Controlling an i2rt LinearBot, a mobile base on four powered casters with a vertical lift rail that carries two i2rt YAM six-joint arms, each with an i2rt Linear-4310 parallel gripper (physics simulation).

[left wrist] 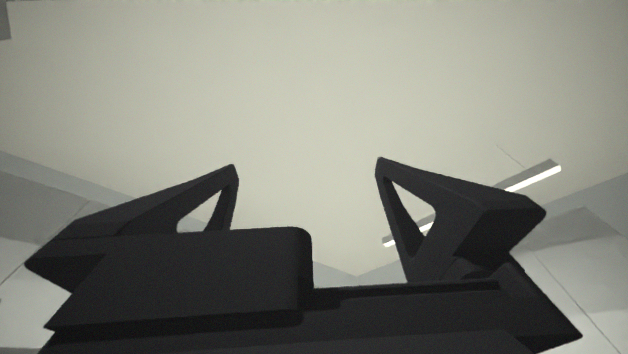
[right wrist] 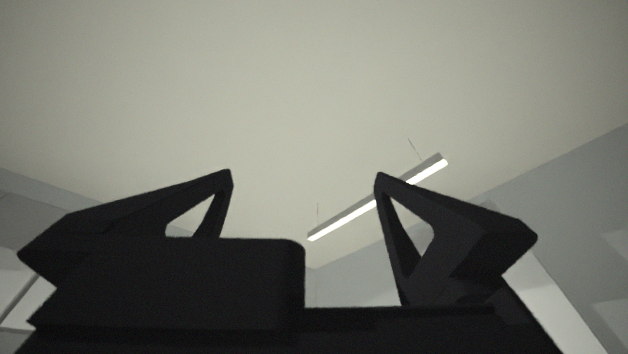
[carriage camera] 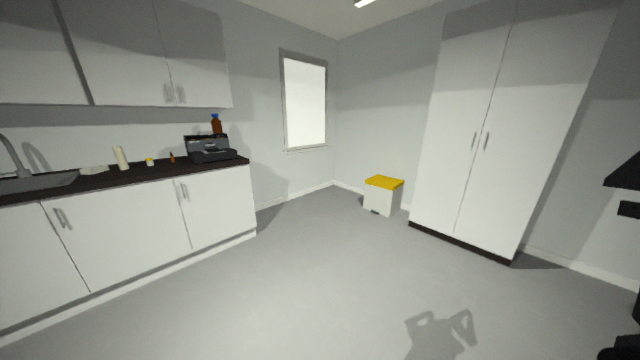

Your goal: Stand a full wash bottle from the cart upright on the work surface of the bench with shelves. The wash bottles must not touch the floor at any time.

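Frame: origin at the left arm's base, x ahead, y left, z up, level; millimetres.
Seen in the pictures: left gripper, fingertip midpoint: (left wrist: 306, 168); right gripper, fingertip midpoint: (right wrist: 304, 178).
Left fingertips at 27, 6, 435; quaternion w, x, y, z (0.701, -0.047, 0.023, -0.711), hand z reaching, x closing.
A point is followed by its place in that frame, as x, y, z.
The cart, the wash bottles and the bench with shelves do not show in the carriage camera view. My left gripper (left wrist: 306, 168) @[27, 6, 435] is open, with its two fingers wide apart and the ceiling showing between them. My right gripper (right wrist: 304, 178) @[51, -661, 434] is also open and empty, pointing up at the ceiling. Part of the right arm shows dark at the lower right edge of the carriage camera view.
A white counter (carriage camera: 120, 210) @[1062, 998, -196] with a sink stands at the left, bearing small containers and a dark device (carriage camera: 212, 150) @[1599, 594, 117]. A yellow-lidded bin (carriage camera: 382, 195) @[2142, -1241, -595] stands near the far corner, beside a tall white cabinet (carriage camera: 465, 150) @[1548, -1718, 119]. A dark-topped edge (carriage camera: 627, 175) shows at the far right.
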